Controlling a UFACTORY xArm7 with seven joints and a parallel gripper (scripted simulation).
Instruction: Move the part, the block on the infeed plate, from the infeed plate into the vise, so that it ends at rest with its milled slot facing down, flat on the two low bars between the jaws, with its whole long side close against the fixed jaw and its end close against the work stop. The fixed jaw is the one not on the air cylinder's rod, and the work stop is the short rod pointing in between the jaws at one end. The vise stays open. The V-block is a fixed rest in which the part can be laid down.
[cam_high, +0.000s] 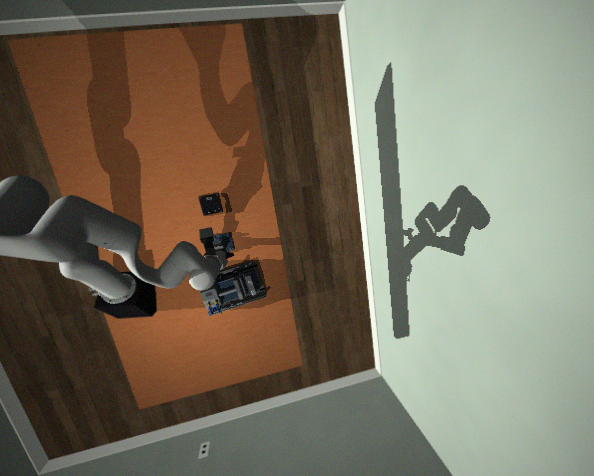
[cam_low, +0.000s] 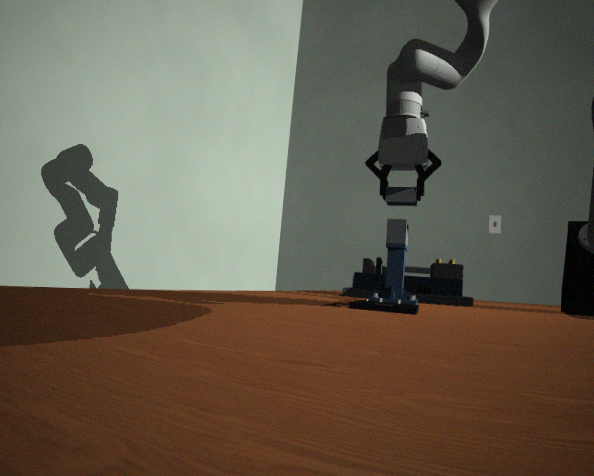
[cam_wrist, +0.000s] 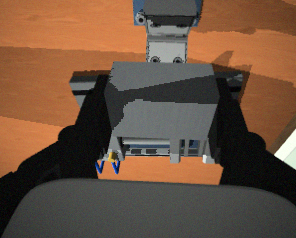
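Right now the grey jaw is 4 cm ahead of my hand, 22 cm to the right of it and 15 cm below it. Also, from my hand: blue upright (17 cm below); then grey part (2 cm below); then work stop (7 cm ahead, 17 cm to the right, 13 cm below).
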